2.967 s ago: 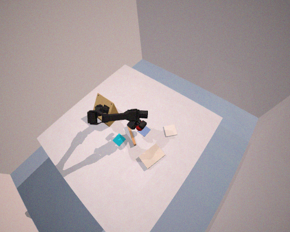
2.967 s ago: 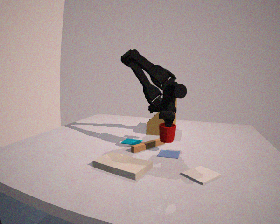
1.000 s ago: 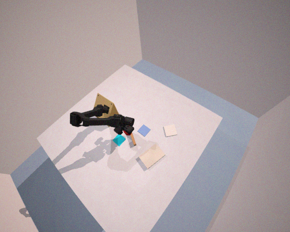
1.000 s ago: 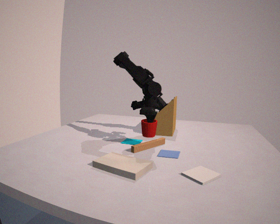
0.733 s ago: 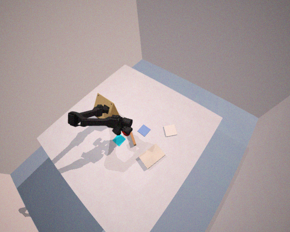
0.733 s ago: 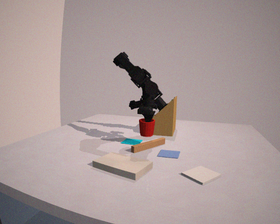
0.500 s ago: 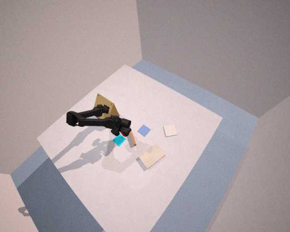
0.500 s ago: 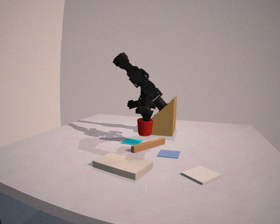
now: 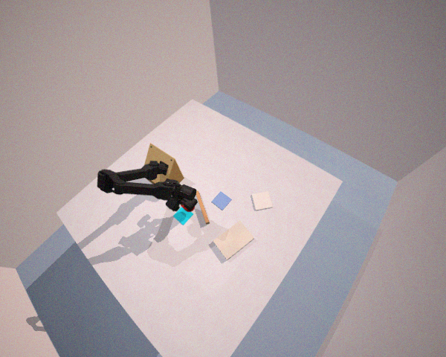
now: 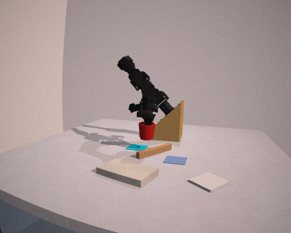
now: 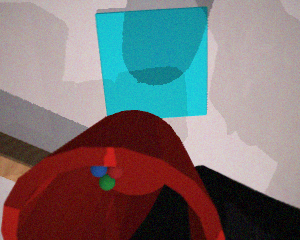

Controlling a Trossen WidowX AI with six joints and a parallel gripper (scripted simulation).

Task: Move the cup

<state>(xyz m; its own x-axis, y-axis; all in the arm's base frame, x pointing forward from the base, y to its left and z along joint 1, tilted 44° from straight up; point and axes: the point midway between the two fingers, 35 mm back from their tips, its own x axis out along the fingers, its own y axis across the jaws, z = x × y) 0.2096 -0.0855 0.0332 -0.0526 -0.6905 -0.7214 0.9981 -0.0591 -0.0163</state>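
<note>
My gripper tip is 5 cm short of the green marble, 2 cm above it and 1 cm to the right of it. From my gripper tip the other things lie so: cyan pad 10 cm below, 5 cm to the right; blue marble 5 cm ahead, 2 cm below; red cup 3 cm ahead.
</note>
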